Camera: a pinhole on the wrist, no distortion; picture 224 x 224 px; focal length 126.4 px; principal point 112.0 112.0 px. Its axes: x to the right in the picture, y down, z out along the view. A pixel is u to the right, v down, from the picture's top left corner.
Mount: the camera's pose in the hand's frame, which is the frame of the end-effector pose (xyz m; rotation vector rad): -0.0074 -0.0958 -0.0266 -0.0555 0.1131 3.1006
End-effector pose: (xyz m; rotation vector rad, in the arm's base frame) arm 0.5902 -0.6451 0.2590 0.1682 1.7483 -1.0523
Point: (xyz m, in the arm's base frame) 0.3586 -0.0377 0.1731
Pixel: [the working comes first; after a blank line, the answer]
In the camera's frame: 0.0684 -0.4203 -0.5306

behind the camera
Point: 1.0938 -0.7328 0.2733
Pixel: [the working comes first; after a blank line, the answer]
In the camera's frame: 0.1945 -0.2755 0.4678

165 38
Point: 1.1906 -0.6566 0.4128
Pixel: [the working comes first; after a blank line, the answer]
In the camera's frame: 0.3798 -0.2889 0.4786

212 36
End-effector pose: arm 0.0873 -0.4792 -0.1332 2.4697 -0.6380 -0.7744
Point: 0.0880 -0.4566 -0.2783
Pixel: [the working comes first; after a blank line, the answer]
In the camera's frame: -0.0580 0.0096 0.1230

52 122
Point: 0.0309 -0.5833 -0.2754
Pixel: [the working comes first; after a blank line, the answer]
In the camera's frame: -0.0832 -0.1028 0.2007

60 47
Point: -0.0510 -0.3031 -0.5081
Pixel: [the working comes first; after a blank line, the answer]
In the camera's frame: 0.0213 0.2355 0.3188

120 205
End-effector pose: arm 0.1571 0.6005 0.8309 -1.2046 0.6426 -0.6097
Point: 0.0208 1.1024 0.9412
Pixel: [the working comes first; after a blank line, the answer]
In the camera's frame: 0.4561 -0.0626 0.2964

outside the picture
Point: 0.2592 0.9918 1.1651
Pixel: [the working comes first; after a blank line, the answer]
In the camera's frame: 0.2289 0.1621 0.4271

180 160
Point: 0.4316 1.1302 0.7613
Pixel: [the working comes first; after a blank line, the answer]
In the camera's frame: 0.1744 -0.2690 0.5791

150 53
